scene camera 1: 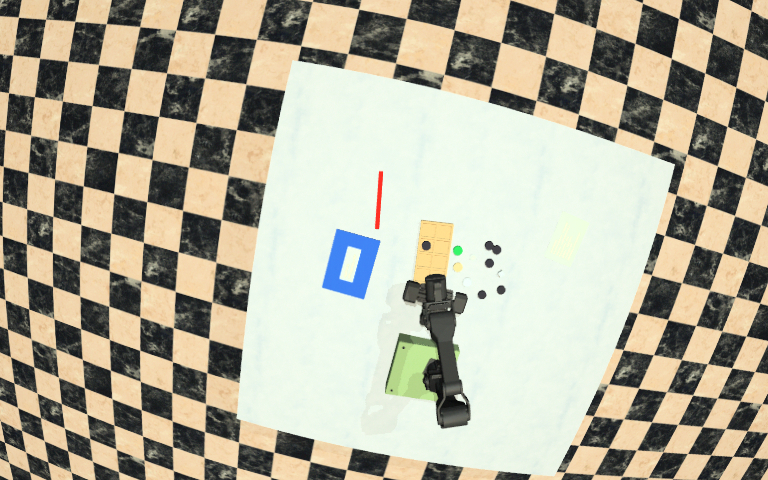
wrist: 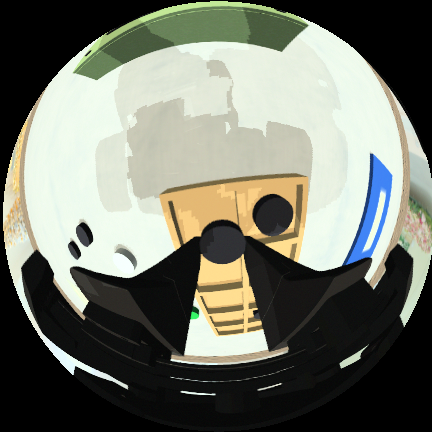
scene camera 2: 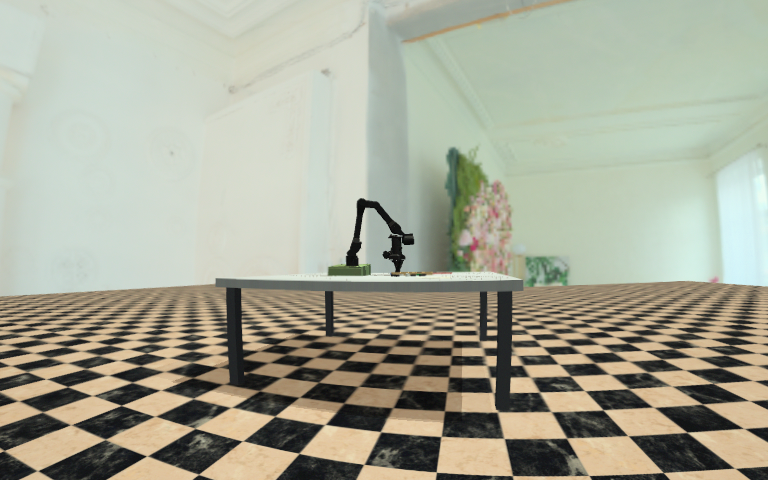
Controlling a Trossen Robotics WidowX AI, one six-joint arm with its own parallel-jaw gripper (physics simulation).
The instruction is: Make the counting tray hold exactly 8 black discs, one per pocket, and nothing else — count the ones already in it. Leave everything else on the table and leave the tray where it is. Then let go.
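Note:
The tan counting tray (scene camera 1: 443, 232) (wrist: 200, 205) has two columns of pockets. One black disc (scene camera 1: 425, 245) (wrist: 257, 315) sits in a left-column pocket in scene camera 1. Another black disc (wrist: 272, 215) sits in a corner pocket at the tray's end nearest the arm's base. My gripper (scene camera 1: 434, 291) (scene camera 2: 398, 270) (wrist: 221, 241) is shut on a black disc and holds it low over that end of the tray, beside the corner disc. The fingers hide some pockets. Several loose black discs (scene camera 1: 489, 263) (wrist: 84, 234) lie right of the tray in scene camera 1.
A green disc (scene camera 1: 457, 250) (wrist: 194, 313), an orange disc (scene camera 1: 457, 267) and a white disc (scene camera 1: 467, 281) (wrist: 125, 259) lie close beside the tray. A blue frame (scene camera 1: 333, 257) (wrist: 384, 175), a red bar (scene camera 1: 378, 200) and a pale yellow pad (scene camera 1: 566, 238) lie farther off. The arm stands on a green base (scene camera 1: 410, 362) (wrist: 210, 30).

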